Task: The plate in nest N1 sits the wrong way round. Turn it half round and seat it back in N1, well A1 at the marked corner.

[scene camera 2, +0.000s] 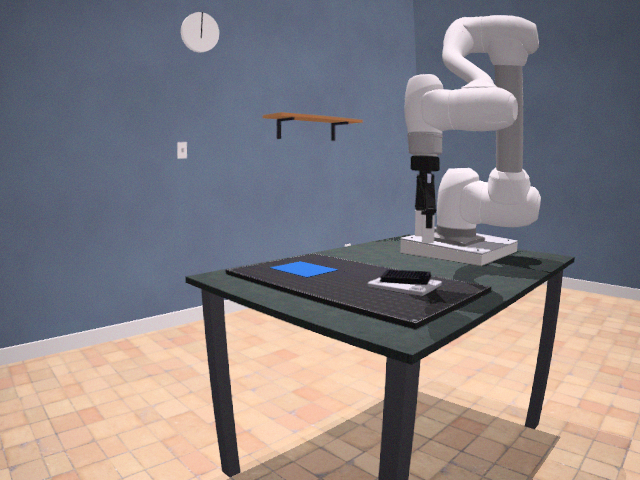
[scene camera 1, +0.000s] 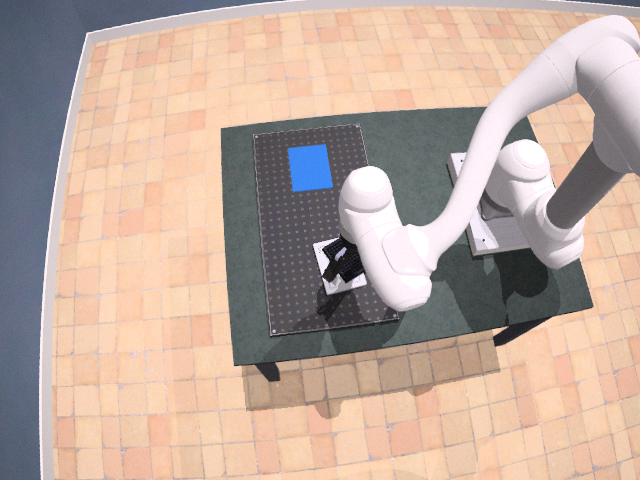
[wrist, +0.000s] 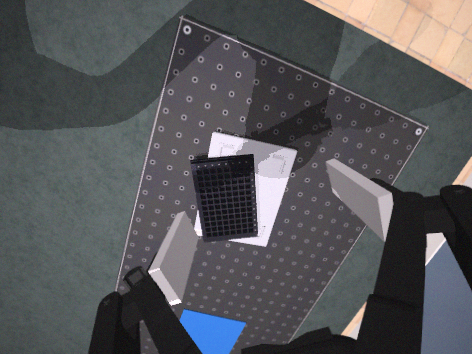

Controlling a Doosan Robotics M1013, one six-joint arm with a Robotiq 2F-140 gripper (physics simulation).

Labels:
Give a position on a black well plate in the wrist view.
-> At 225, 190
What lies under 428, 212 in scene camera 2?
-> My gripper.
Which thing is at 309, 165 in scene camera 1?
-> A blue rectangle.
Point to a white nest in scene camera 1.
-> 341, 286

